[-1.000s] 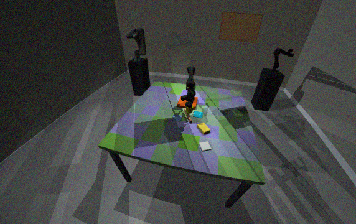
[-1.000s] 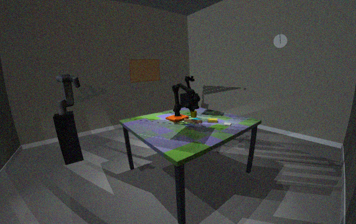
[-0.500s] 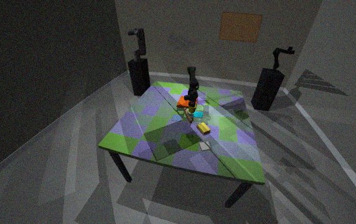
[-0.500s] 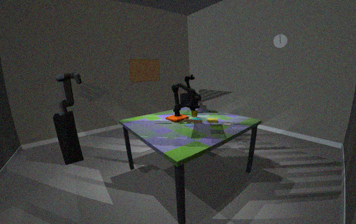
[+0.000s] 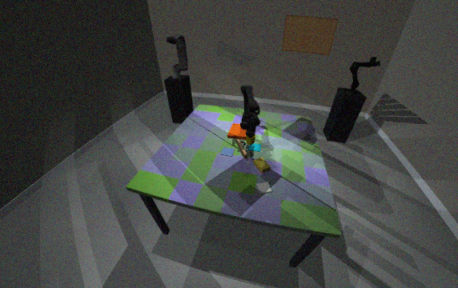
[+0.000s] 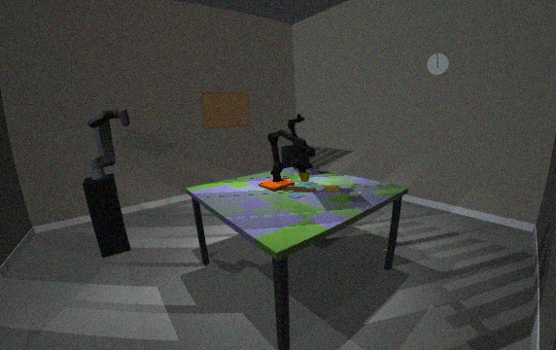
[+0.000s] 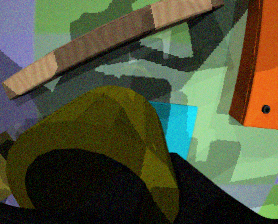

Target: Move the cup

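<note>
Right now the cyan pad is 4 cm to the left of my gripper tip and 10 cm below it. Round my gripper tip: light blue pad 10 cm ahead, 16 cm to the right, 10 cm below; then yellow cup 2 cm ahead; then brown stick 5 cm ahead, 6 cm to the right, 9 cm below.
</note>
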